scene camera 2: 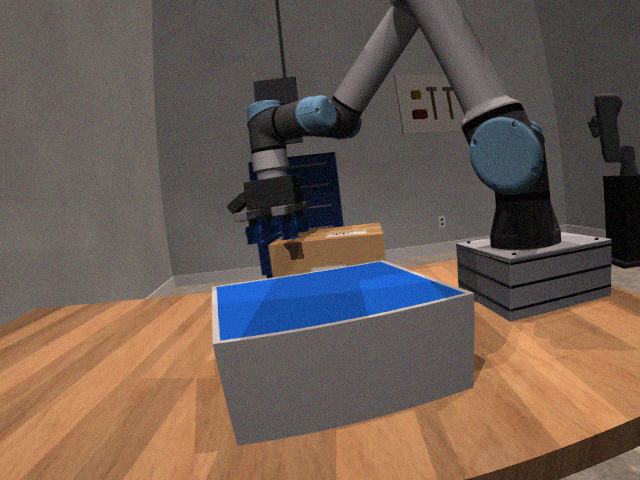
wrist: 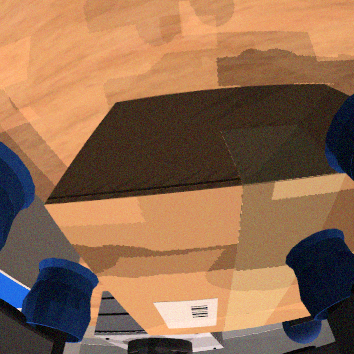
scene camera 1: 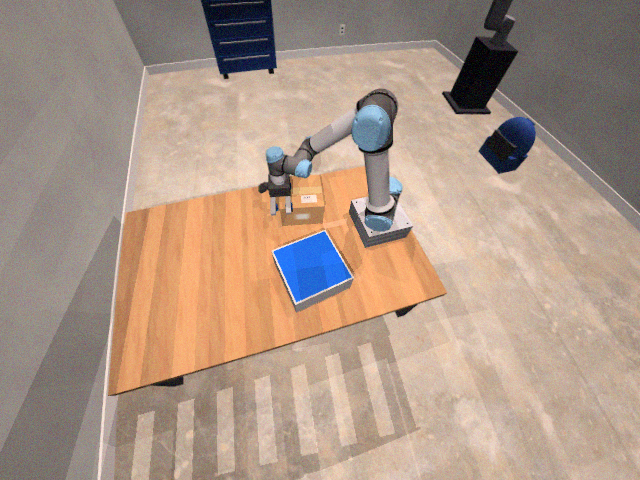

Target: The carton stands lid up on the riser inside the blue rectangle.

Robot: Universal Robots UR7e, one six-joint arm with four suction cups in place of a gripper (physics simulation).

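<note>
A brown cardboard carton (scene camera 1: 306, 202) (scene camera 2: 338, 247) (wrist: 168, 225) stands on the wooden table (scene camera 1: 180, 289) with its white barcode label facing up. It is behind the grey riser (scene camera 1: 327, 295) (scene camera 2: 341, 371), whose top is the blue rectangle (scene camera 1: 311, 268) (scene camera 2: 320, 296); a corner of that shows in the wrist view (wrist: 10, 291). Nothing is on the riser. My suction gripper (scene camera 1: 280, 205) (scene camera 2: 270, 224) hangs over the carton's left edge, just above its lid. Its dark blue cups (wrist: 60, 291) hold nothing. The wrist view looks down on the lid and one shaded side.
The arm's grey base block (scene camera 1: 379, 227) (scene camera 2: 532, 278) stands on the table right of the carton and riser. On the floor beyond are a blue drawer cabinet (scene camera 1: 240, 33), a black pedestal (scene camera 1: 480, 71) and a blue helmet-shaped object (scene camera 1: 509, 144).
</note>
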